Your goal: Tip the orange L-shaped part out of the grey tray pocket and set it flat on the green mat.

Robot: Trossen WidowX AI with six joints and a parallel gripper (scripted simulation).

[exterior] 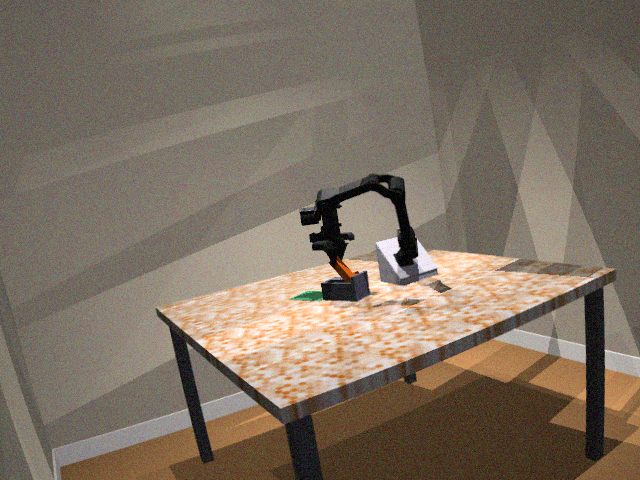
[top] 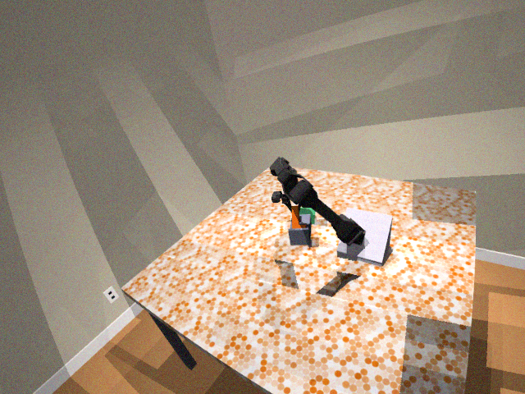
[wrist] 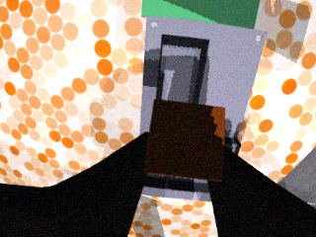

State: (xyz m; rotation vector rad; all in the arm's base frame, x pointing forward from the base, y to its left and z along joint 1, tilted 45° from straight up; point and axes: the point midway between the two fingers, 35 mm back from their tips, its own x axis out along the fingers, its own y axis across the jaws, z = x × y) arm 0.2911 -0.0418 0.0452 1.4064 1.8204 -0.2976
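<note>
Right now my gripper tip is 14 cm to the left of the green mat, 14 cm above it and 5 cm short of it. Round my gripper tip: orange L-shaped part: 3 cm below, 3 cm behind, 2 cm to the left.
</note>
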